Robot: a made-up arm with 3 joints.
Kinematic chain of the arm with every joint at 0, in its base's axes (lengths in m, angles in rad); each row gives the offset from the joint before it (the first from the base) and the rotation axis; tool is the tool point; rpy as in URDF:
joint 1: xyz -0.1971 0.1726 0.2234 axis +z
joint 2: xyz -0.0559 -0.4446 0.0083 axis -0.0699 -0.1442 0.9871
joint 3: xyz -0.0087 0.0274 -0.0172 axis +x
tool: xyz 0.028 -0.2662 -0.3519 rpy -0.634 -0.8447 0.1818
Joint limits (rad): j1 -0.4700..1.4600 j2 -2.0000..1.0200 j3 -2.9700..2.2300
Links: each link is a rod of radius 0.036 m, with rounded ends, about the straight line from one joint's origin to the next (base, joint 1, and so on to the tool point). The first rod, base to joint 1, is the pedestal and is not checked.
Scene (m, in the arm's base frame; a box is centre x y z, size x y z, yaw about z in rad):
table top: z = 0
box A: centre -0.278 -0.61 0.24 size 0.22 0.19 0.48 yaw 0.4
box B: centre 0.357 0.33 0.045 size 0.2 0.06 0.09 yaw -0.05
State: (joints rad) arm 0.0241 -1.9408 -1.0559
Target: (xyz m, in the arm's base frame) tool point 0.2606 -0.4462 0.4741
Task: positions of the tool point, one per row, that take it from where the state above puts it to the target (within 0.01 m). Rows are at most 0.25 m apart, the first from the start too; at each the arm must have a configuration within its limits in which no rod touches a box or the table.
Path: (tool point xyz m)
1: -0.5133 -0.2794 0.4348
2: -0.3402 -0.3481 0.5303
3: -0.1322 -0.3591 0.5982
4: 0.0837 -0.3011 0.6327
5: 0.0141 -0.3573 0.5994
6: -0.0110 -0.4395 0.5336
7: 0.0178 -0.5197 0.4425
8: 0.0933 -0.5703 0.3354
9: 0.1892 -0.5218 0.4067
10: 0.2606 -0.4462 0.4741

